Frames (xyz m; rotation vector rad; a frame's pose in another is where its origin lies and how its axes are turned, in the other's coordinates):
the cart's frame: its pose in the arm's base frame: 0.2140 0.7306 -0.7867 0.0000 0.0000 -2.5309
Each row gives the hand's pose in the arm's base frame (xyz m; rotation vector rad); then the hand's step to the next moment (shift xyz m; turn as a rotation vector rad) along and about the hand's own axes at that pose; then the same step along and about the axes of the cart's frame.
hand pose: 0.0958 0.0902 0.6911 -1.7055 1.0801 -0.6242
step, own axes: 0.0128 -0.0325 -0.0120 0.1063 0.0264 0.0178
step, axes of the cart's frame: 0.0004 0.0155 0.0335 0.0060 0.1036 -0.0392
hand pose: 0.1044 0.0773 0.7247 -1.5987 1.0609 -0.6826
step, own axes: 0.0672 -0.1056 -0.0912 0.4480 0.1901 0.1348
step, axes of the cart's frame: 0.0679 0.0684 0.1212 -0.0102 0.4341 -0.2577
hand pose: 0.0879 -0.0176 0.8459 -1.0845 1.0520 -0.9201
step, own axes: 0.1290 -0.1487 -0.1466 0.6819 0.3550 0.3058
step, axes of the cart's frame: 0.2068 0.0866 0.0998 -0.1209 0.6880 -0.4433
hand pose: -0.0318 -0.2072 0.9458 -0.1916 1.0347 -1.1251
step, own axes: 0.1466 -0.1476 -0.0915 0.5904 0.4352 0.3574
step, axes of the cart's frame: 0.2193 0.0367 -0.0470 -0.2458 0.6613 -0.4098
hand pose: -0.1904 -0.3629 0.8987 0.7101 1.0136 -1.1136
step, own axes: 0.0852 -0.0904 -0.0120 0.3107 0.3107 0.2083
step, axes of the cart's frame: 0.0947 -0.0050 -0.0811 -0.2023 0.3895 -0.2094
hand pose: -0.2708 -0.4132 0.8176 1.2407 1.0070 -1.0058
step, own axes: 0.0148 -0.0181 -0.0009 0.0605 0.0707 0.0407
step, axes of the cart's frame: 0.0118 -0.0072 -0.0189 -0.0477 0.0811 -0.0382
